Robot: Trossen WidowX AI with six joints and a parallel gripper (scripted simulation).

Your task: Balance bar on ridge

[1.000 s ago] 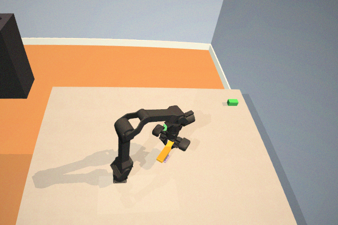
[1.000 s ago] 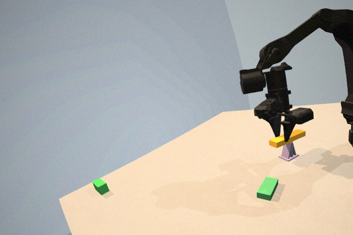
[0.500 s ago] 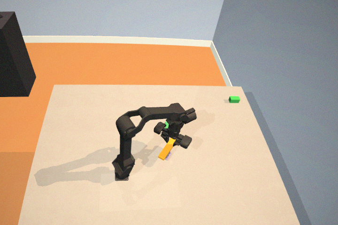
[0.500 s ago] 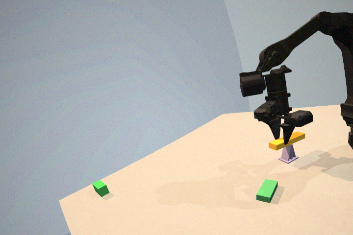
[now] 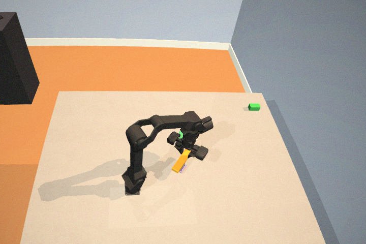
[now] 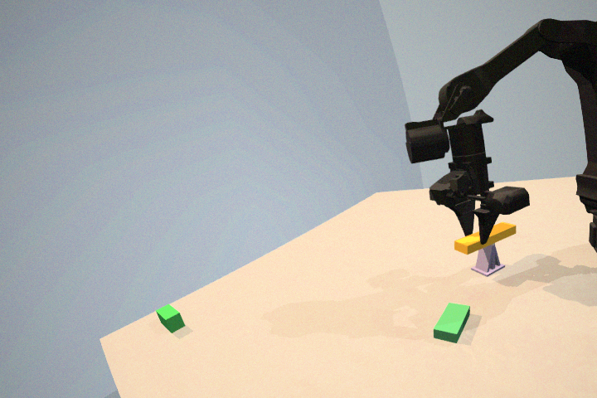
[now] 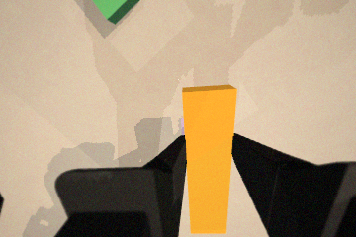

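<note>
Now: the yellow bar 2 cm to the right of my gripper tip and 2 cm behind it. From my gripper tip the other things lie so: small green cube 49 cm ahead, 37 cm to the left, 5 cm below; then flat green block 16 cm to the left, 6 cm below, 1 cm ahead.
</note>
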